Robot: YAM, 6 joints.
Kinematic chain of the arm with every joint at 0, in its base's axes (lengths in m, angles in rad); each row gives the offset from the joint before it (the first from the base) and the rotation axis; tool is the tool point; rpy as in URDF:
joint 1: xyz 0 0 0.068 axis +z
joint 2: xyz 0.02 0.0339 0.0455 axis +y
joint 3: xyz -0.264 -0.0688 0 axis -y
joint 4: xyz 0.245 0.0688 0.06 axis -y
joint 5: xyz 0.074 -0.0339 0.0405 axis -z
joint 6: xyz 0.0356 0 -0.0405 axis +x
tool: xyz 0 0 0 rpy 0 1.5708 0
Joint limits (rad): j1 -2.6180..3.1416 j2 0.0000..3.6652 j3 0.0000..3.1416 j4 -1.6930..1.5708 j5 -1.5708..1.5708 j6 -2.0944..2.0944
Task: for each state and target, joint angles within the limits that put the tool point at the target. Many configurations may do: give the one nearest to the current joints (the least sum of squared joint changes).
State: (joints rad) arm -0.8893 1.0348 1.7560 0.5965 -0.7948 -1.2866
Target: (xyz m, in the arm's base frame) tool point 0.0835 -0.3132 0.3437
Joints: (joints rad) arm -1.3877 1.3951 1.0246 0.4011 -0.7822 -1.2866
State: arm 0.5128 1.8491 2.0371 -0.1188 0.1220 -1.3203
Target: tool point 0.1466 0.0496 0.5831
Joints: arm 0.3658 1.0967 1.7848 -0.3828 0.1729 -1.3203
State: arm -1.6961 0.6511 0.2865 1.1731 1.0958 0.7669
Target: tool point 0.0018 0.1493 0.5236
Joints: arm -1.7801 0.4017 1.2422 1.1940 0.9646 0.7669
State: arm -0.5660 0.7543 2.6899 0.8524 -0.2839 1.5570
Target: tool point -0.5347 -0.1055 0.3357
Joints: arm 0.2099 0.4591 2.8567 0.8968 -0.2325 1.5570
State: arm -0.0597 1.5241 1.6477 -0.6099 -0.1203 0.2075
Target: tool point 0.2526 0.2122 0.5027
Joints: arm 0.6779 1.5393 1.8854 -0.4768 -0.1938 0.2075
